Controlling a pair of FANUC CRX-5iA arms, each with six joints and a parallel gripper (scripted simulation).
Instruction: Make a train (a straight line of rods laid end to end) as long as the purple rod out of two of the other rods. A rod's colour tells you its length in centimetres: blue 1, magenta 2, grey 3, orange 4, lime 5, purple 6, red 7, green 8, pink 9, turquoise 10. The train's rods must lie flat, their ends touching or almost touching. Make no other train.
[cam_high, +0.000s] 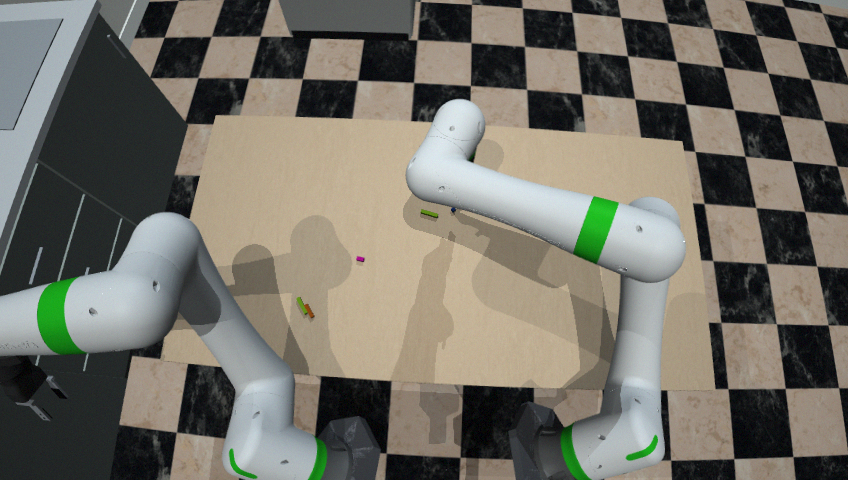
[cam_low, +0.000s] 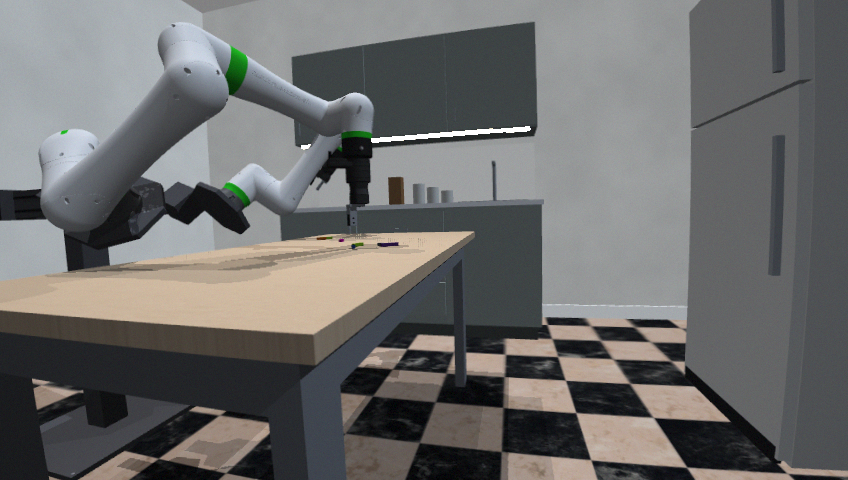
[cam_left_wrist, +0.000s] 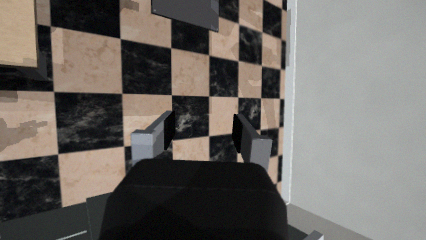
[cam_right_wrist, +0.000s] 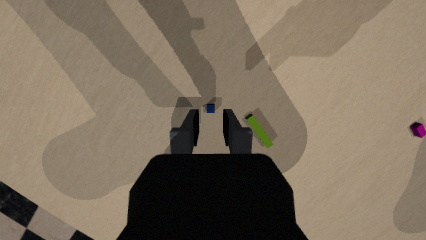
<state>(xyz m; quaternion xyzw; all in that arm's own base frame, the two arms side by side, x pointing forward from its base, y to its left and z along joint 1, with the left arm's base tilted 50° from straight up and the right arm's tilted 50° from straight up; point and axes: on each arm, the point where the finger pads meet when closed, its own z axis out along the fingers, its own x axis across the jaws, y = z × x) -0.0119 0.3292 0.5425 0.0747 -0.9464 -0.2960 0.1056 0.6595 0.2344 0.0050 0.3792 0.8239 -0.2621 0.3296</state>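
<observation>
Right now my right hand is 8 cm above the blue rod. Round my right hand: magenta rod (14 cm behind, 27 cm to the left, 8 cm below); then purple rod (10 cm ahead, 5 cm to the left, 8 cm below); then grey rod (8 cm ahead, 6 cm to the left, 8 cm below).
</observation>
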